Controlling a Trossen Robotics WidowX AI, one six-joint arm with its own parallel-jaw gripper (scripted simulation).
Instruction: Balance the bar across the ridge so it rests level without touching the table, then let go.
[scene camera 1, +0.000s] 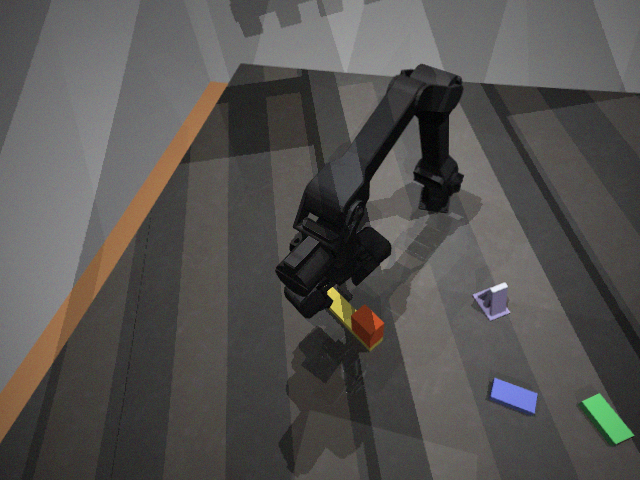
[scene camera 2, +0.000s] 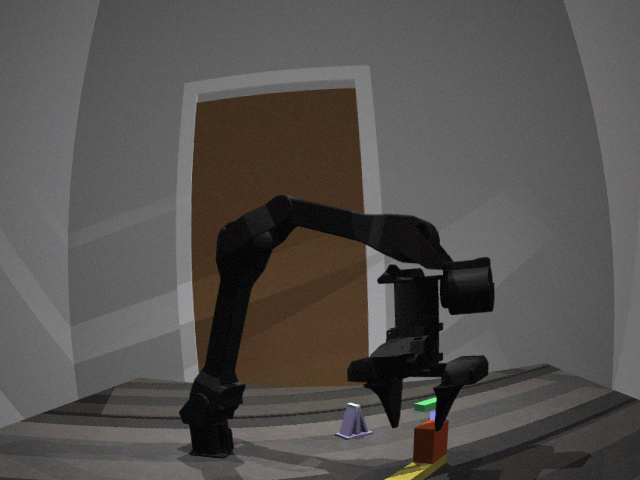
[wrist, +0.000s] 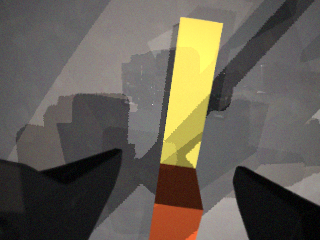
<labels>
gripper: scene camera 1 341, 295; scene camera 2; wrist
same spot on gripper: (wrist: 76, 193) = (scene camera 2: 436, 401)
</labels>
